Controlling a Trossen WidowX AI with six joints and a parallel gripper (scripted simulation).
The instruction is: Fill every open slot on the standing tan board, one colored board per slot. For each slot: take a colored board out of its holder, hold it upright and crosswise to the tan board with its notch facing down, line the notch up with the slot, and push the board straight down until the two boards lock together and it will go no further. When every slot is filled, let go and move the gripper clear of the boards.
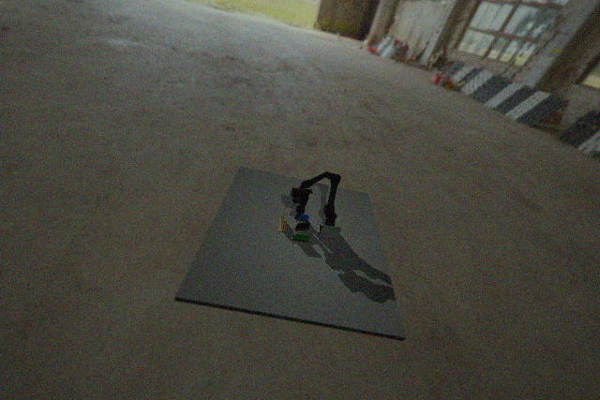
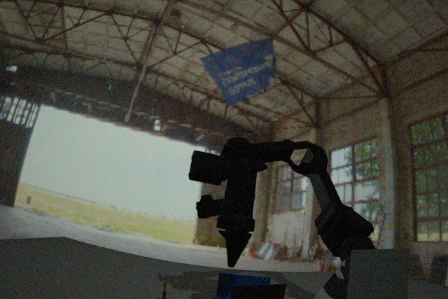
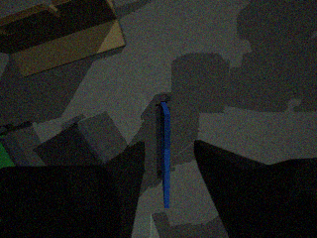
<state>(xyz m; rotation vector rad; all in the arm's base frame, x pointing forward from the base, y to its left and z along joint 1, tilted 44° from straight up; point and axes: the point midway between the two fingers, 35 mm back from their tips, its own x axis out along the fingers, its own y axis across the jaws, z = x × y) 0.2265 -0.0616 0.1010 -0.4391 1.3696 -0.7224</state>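
Right now the blue board is 6 cm below my gripper tip, 3 cm behind it and 1 cm to the left of it. Round my gripper tip: green board 21 cm to the left, 6 cm below, 2 cm behind; tan board 12 cm ahead, 9 cm to the left, 6 cm below; dark flat piece 10 cm to the left, 6 cm below, 3 cm behind.
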